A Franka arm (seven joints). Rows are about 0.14 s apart.
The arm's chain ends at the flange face. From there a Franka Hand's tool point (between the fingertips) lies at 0.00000 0.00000 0.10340 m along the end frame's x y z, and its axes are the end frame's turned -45 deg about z.
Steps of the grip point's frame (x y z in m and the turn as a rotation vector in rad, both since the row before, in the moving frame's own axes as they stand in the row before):
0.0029, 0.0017, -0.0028, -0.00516, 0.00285, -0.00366
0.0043, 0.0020, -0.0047, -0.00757, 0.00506, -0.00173
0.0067, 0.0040, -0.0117, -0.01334, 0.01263, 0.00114
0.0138, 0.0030, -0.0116, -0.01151, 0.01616, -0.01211
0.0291, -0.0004, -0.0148, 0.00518, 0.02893, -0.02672
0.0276, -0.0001, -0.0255, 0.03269, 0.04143, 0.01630
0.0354, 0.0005, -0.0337, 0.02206, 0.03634, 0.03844
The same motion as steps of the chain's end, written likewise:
0.0027, -0.0010, -0.0028, -0.00163, 0.00566, -0.00366
0.0035, -0.0018, -0.0047, -0.00177, 0.00893, -0.00173
0.0057, -0.0020, -0.0117, -0.00050, 0.01836, 0.00114
0.0099, -0.0073, -0.0116, 0.00329, 0.01957, -0.01211
0.0186, -0.0183, -0.0148, 0.02412, 0.01679, -0.02672
0.0188, -0.0142, -0.0254, 0.05241, 0.00618, 0.01630
0.0243, -0.0204, -0.0336, 0.04130, 0.01010, 0.03844

